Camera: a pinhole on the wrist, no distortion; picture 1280 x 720 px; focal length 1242.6 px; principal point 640.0 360.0 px. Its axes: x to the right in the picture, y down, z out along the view. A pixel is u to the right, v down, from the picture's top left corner.
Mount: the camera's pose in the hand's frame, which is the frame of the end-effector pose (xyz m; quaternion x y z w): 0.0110 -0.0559 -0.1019 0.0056 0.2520 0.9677 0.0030
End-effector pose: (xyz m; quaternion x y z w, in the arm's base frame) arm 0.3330 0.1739 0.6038 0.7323 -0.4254 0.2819 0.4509
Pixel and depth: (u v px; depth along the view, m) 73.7 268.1 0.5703
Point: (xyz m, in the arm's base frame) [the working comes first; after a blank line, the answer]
In the camera's frame: -0.2599 -0.0422 0.5703

0.2518 -0.3238 0.7712
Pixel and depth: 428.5 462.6 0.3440
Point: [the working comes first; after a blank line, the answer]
In the camera's frame: -0.0586 0.0284 0.3440

0.2986 -0.0639 0.6069
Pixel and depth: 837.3 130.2 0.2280
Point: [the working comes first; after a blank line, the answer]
In the camera's frame: 0.0362 -0.0422 0.2280

0.2435 0.0915 0.5915
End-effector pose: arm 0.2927 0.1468 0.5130 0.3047 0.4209 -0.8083 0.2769
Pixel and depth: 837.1 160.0 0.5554
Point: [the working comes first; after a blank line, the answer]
In the camera's frame: 0.0881 -0.0894 0.5554

0.4575 -0.2733 0.5699
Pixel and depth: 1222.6 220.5 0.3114
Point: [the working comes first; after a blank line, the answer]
In the camera's frame: 0.1460 -0.0350 0.3114

0.4292 -0.0220 0.6137
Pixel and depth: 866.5 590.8 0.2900
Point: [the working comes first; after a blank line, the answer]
In the camera's frame: 0.0529 0.0539 0.2900

0.2994 -0.0162 0.6028
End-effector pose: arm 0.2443 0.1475 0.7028 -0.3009 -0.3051 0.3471 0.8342
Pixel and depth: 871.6 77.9 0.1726
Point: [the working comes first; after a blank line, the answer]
In the camera's frame: 0.0322 -0.0392 0.1726

0.1871 0.1780 0.6713
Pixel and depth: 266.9 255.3 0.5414
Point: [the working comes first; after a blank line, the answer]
In the camera's frame: -0.1626 -0.0456 0.5414

0.0010 0.5283 0.8005
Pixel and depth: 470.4 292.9 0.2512
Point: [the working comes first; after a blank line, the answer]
In the camera's frame: -0.0343 -0.0136 0.2512

0.1618 0.2617 0.7314
